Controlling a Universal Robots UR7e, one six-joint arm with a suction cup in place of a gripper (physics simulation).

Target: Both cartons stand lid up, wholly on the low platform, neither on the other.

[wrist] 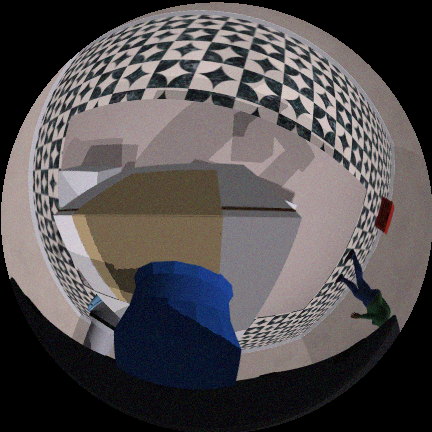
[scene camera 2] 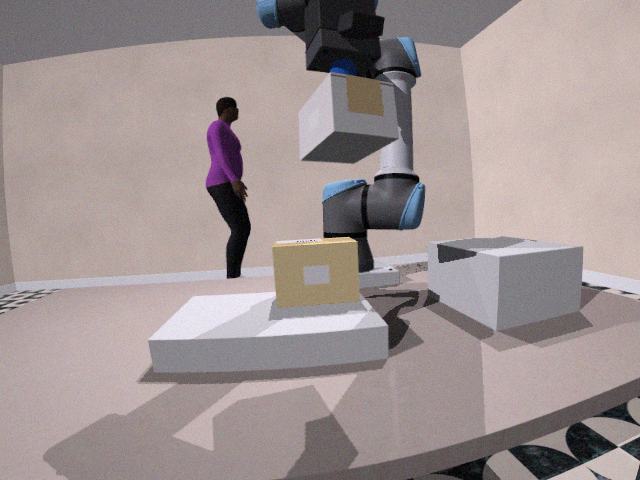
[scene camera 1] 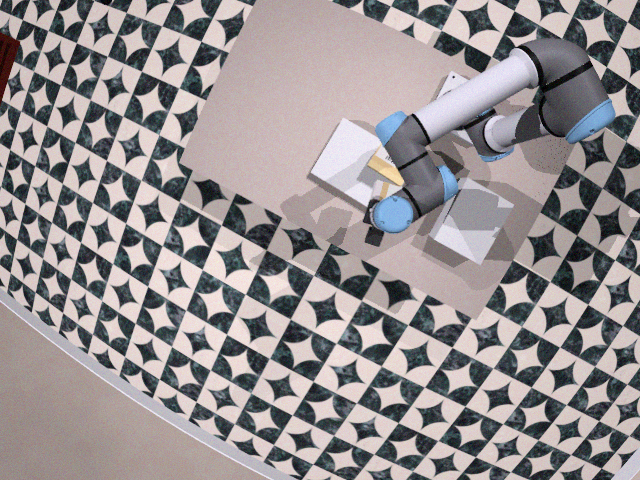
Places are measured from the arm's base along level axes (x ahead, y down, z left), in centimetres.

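Where they show: hand at its tool point: (wrist: 184, 267) (scene camera 2: 345, 95).
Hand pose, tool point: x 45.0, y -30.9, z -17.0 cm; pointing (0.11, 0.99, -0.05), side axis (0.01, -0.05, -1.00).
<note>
Each offset is from my tool point to the top centre of the thing.
My gripper's blue suction cup (scene camera 2: 343, 67) (wrist: 182, 280) is shut on the top of a white carton @[dy -1.8, dx -3.1, dz +0.8 cm] (scene camera 2: 316, 124) (wrist: 260, 250) with tan tape. The carton hangs in the air, lid up and roughly level; in scene camera 1 it is partly hidden under the wrist. A yellow carton @[dy +20.1, dx -16.9, dz -0.2 cm] (scene camera 1: 385, 171) (scene camera 2: 315, 289) stands on the low white platform @[dy +30.1, dx -13.5, dz -9.2 cm] (scene camera 1: 336, 160) (scene camera 2: 222, 317), near one end, with its labelled top up. In scene camera 2 the held carton shows well above the yellow carton and to its right, clear of it. The held carton hides most of the platform in the wrist view.
A taller white block @[dy +22.9, dx -7.7, dz +34.9 cm] (scene camera 1: 460, 227) (scene camera 2: 540, 284) (wrist: 75, 187) stands right of the platform in scene camera 2. The arm's base plate (scene camera 1: 452, 82) (scene camera 2: 379, 277) is behind them. A person in purple (scene camera 2: 222, 149) stands beyond the table. A person in green (wrist: 377, 306) shows in the wrist view.
</note>
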